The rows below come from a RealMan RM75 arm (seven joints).
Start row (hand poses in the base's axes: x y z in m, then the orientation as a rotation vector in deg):
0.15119 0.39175 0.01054 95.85 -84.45 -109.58
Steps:
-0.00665 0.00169 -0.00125 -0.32 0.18 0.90
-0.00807 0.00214 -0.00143 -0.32 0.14 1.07
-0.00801 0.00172 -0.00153 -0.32 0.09 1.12
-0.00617 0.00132 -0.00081 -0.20 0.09 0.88
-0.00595 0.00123 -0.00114 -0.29 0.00 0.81
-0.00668 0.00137 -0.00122 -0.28 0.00 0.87
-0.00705 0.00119 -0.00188 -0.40 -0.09 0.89
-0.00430 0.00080 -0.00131 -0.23 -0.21 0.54
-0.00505 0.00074 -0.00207 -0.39 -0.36 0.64
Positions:
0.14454 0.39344 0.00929 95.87 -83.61 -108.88
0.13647 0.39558 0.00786 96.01 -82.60 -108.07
0.12846 0.39730 0.00633 96.22 -81.56 -107.21
0.12229 0.39862 0.00552 96.38 -80.70 -106.59
0.11634 0.39985 0.00438 96.56 -80.01 -105.87
0.10966 0.40122 0.00316 96.77 -79.25 -105.13
0.10261 0.40241 0.00128 97.02 -78.59 -104.20
0.09831 0.40321 -0.00003 97.35 -78.24 -103.56
0.09326 0.40395 -0.00210 97.80 -77.95 -102.61

